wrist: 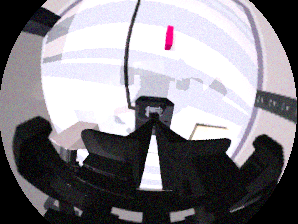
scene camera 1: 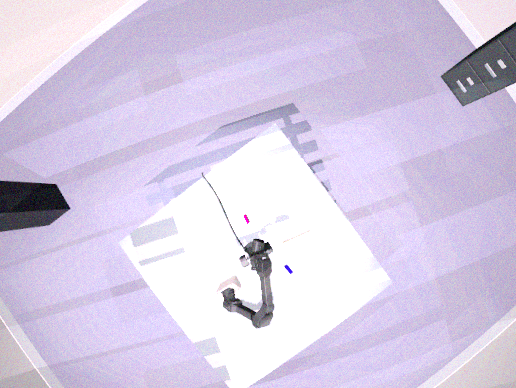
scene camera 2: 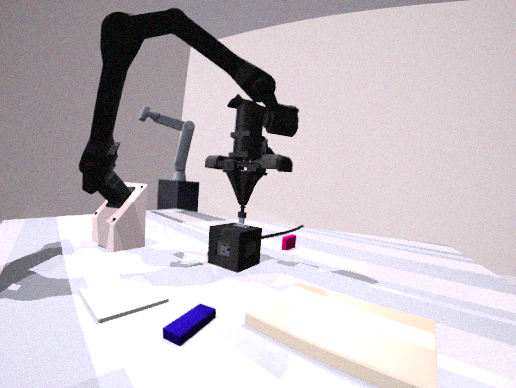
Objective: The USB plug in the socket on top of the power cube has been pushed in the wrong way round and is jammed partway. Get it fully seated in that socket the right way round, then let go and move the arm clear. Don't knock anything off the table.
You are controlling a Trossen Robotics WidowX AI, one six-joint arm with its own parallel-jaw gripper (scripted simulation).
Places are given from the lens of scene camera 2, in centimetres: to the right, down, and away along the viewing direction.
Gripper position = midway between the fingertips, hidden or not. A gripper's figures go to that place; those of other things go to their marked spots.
my gripper [scene camera 2: 242, 205]: -3, 2, 48
blue block [scene camera 2: 179, 331]: -8, 14, 21
